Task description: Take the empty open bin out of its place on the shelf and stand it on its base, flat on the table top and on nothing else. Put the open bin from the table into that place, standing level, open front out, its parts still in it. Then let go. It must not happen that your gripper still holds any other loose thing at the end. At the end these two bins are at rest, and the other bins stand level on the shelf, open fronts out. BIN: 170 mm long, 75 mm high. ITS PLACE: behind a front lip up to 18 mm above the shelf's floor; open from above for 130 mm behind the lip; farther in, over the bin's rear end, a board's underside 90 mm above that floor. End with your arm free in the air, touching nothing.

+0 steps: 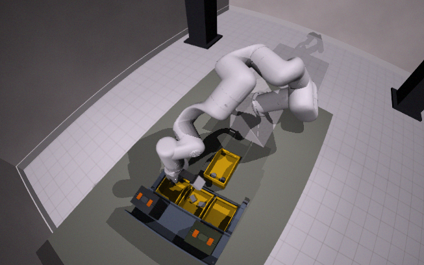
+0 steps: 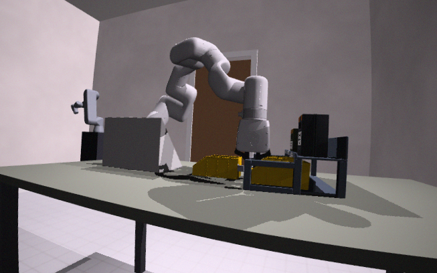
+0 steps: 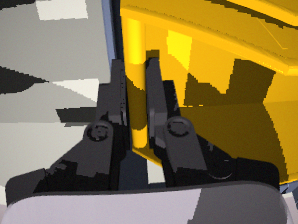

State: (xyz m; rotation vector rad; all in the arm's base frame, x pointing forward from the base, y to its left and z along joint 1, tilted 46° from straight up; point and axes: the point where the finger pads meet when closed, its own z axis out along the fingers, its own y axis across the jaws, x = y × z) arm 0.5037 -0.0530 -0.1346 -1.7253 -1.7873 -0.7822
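Right now my hand is 20 mm past the shelf's front bar, 110 mm to the right of it and 40 mm above it. Round my hand: black box 180 mm ahead, 110 mm above.
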